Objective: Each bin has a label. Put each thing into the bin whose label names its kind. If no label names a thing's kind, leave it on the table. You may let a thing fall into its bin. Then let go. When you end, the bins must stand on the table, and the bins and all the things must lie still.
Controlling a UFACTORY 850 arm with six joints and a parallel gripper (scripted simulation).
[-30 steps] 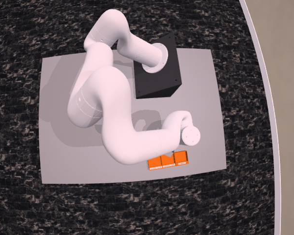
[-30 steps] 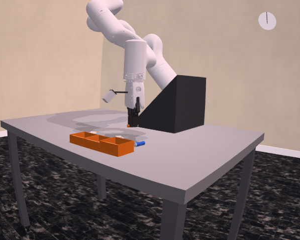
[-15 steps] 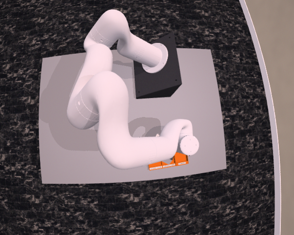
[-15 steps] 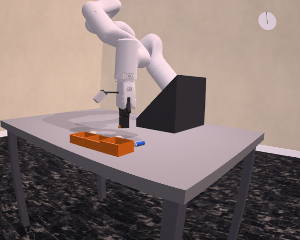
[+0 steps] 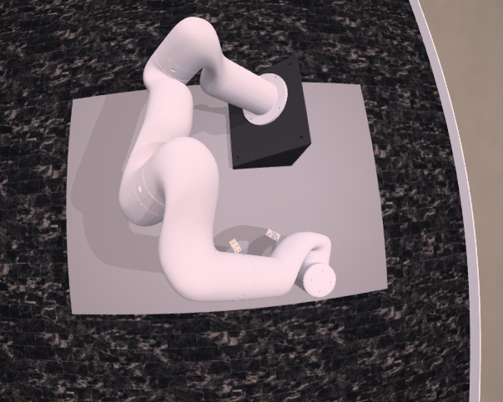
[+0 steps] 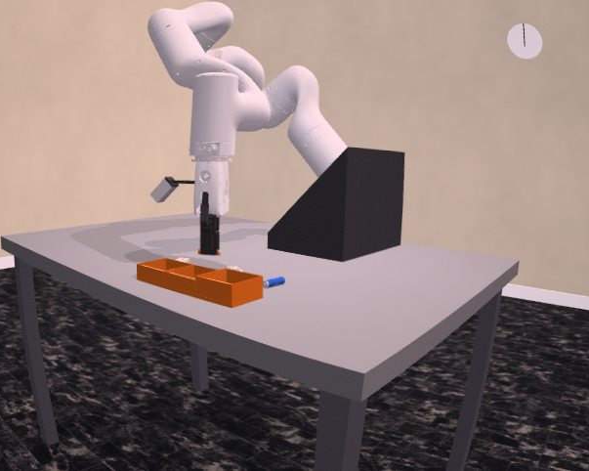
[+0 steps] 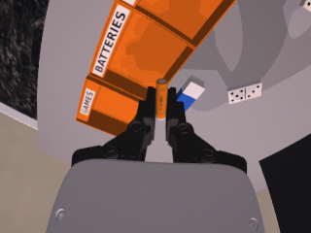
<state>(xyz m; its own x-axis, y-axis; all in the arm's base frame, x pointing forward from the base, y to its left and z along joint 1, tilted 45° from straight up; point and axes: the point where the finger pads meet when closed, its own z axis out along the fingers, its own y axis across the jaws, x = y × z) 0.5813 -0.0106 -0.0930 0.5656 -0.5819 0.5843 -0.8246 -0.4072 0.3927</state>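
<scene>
Right now my hand is 40 mm short of the orange three-compartment bin and 60 mm above it. Round my hand: blue-and-white block 50 mm behind, 10 mm to the left, 80 mm below; orange battery 20 mm below; blue battery 90 mm behind, 80 mm to the left, 80 mm below.
</scene>
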